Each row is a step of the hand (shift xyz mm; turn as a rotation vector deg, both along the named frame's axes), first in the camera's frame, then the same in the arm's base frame.
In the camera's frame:
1: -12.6 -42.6 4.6 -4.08 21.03 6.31
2: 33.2 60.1 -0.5 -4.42 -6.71 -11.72
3: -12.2 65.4 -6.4 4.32 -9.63 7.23
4: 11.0 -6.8 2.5 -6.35 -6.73 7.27
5: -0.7 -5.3 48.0 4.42 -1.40 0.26
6: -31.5 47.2 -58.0 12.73 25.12 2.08
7: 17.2 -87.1 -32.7 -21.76 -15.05 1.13
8: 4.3 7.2 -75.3 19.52 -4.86 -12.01
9: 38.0 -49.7 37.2 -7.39 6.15 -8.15
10: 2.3 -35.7 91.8 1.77 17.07 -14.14
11: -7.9 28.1 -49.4 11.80 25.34 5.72
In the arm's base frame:
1: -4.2 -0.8 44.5 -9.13 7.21 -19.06
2: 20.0 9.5 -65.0 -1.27 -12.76 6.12
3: -24.3 -3.1 -62.2 5.14 7.05 9.36
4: 11.7 3.7 4.8 -5.80 5.62 8.56
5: -6.3 46.7 10.5 4.53 0.85 0.55
6: -32.0 -58.4 -46.4 6.91 6.04 -26.71
7: 39.0 -36.3 78.2 -18.17 -3.53 18.94
8: 13.3 -72.9 -16.0 21.59 -9.09 -0.27
9: 41.7 38.8 45.3 -7.27 -8.71 -5.48
10: -3.4 87.9 44.3 0.21 -12.30 -18.53
11: -6.5 -47.7 -31.3 5.45 9.49 -26.35

